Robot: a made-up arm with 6 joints. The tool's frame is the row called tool.
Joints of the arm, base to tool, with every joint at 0 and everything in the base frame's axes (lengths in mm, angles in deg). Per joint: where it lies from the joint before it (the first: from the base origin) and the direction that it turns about. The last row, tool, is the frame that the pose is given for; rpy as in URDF.
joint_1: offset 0 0 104.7 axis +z
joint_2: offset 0 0 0 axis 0.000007 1 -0.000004
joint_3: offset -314.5 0 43 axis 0.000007 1 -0.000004
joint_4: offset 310.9 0 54.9 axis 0.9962 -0.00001 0.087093
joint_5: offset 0 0 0 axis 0.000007 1 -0.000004
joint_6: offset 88.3 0 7.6 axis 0.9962 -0.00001 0.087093
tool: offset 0 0 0 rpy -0.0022 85.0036 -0.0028
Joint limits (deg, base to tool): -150..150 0..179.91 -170..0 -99.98..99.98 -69.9..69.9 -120..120
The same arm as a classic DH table. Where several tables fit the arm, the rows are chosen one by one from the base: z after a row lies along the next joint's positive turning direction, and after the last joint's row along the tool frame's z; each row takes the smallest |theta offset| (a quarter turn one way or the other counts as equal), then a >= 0, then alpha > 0; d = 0 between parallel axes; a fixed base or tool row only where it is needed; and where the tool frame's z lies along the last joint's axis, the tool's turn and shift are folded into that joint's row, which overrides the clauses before.
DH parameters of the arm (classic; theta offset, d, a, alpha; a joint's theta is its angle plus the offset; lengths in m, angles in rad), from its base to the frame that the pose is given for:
joint_1: 0 0.1047 0 -1.5708
joint_2: 0.1359 0 -0.3174 0
joint_3: 1.3477 0 -0.0276 1.5708
joint_4: 0 0.3145 0 -1.5708
joint_5: 0 0 0.0001 1.5708
joint_6: 0 0.0886 0 0
Joint limits (rad, base to tool): -2.618..2.618 0..3.14 -2.9671..0 -1.745..1.745 -1.22..1.22 -2.0944..2.0944

